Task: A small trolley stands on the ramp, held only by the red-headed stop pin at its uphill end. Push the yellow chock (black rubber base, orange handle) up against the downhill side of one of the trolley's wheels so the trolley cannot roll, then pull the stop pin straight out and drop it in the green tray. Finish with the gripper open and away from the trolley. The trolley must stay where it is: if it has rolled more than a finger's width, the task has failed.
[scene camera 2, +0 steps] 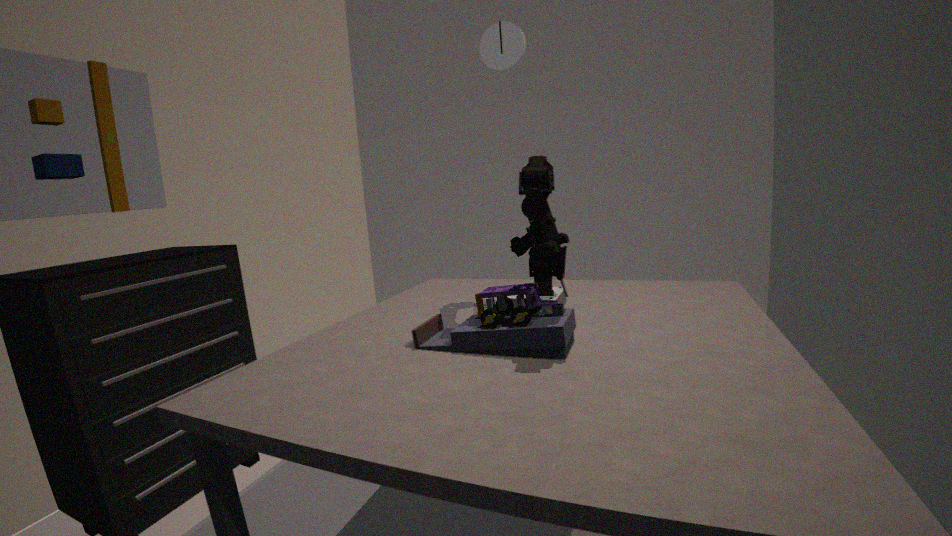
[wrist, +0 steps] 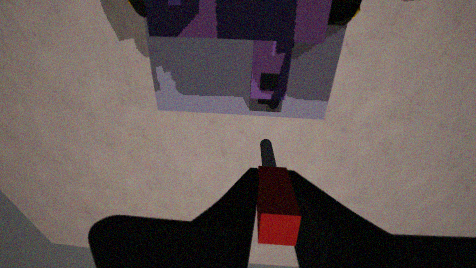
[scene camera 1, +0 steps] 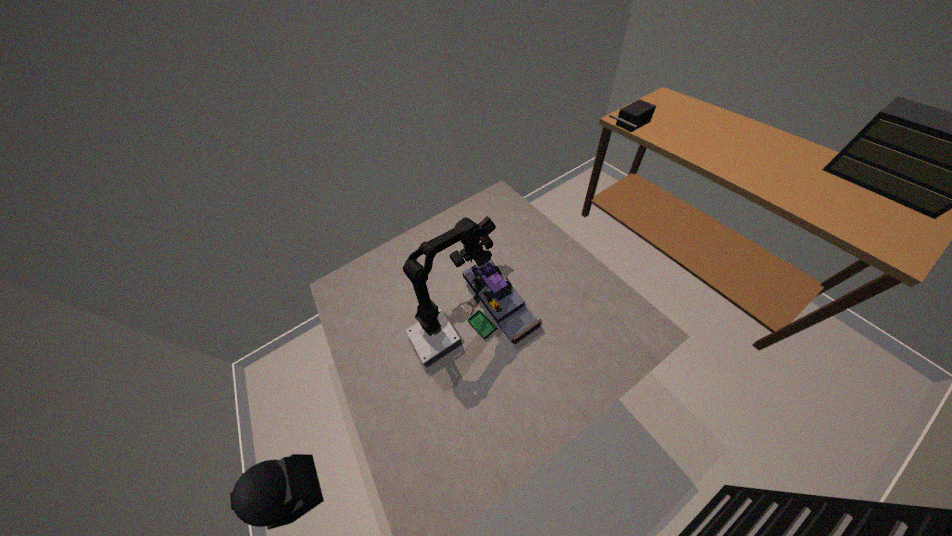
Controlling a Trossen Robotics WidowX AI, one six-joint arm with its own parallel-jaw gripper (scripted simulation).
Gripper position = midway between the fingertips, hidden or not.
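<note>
There is a grey ramp (wrist: 190, 74) here, and a red-headed stop pin (wrist: 278, 215) as well. The pin is being carried by my gripper (scene camera 2: 561, 278), and when I look through the wrist view I see the gripper (wrist: 270, 177) there too.
</note>
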